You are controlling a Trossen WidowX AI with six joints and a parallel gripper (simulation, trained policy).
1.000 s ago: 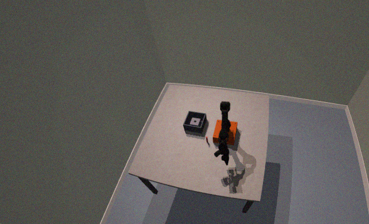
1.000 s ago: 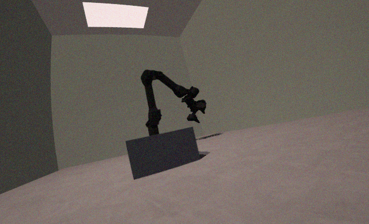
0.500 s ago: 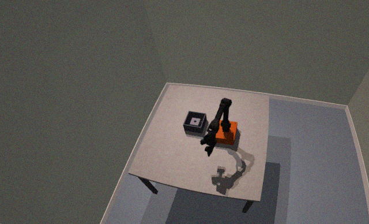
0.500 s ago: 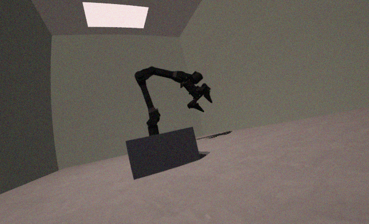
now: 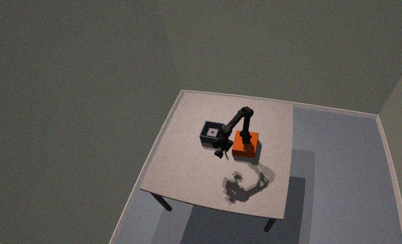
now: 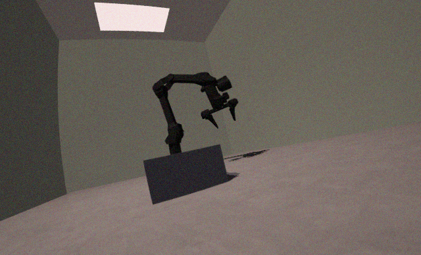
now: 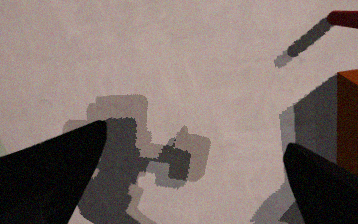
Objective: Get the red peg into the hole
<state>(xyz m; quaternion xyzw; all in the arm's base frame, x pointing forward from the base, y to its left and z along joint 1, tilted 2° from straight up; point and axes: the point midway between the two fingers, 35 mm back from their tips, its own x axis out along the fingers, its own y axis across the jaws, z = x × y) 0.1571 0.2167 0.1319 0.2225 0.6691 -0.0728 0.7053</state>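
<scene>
Now: the red peg 150 mm below my gripper tip, 130 mm to the right of it and 20 mm ahead of it. Round my gripper tip: light plate 320 mm to the right, 170 mm ahead, 140 mm below; then dark box 320 mm to the right, 170 mm ahead, 160 mm below.
</scene>
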